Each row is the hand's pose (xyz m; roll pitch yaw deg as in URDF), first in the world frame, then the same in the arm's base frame.
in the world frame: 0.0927 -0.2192 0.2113 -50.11 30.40 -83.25
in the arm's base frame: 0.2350 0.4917 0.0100 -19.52 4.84 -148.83
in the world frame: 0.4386 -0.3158 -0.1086 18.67 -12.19 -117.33
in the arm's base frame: 0.1997 0.0132 -0.0226 57.92 -10.37 159.41
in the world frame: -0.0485 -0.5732 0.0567 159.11 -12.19 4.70
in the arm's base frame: -0.1641 0.4547 -0.0821 131.49 -42.31 -57.28
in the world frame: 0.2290 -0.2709 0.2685 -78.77 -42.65 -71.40
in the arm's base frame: 0.2358 0.4118 0.1447 -20.95 -60.09 166.16
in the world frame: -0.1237 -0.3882 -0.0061 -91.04 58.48 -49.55
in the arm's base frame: -0.0219 0.5039 -0.2277 -77.30 21.28 -115.51
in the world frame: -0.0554 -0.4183 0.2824 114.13 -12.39 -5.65
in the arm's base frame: 0.0137 0.6201 0.0444 93.31 -46.66 -70.10
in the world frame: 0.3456 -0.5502 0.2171 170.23 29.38 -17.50
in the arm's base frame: 0.0000 0.2469 0.2517 163.19 -8.52 -94.13
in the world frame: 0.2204 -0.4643 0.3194 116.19 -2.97 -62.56
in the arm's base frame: 0.0587 0.4197 0.2377 140.86 -33.84 -146.03
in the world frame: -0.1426 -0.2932 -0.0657 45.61 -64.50 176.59
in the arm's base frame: 0.0529 0.4972 -0.3131 63.10 -27.65 87.99
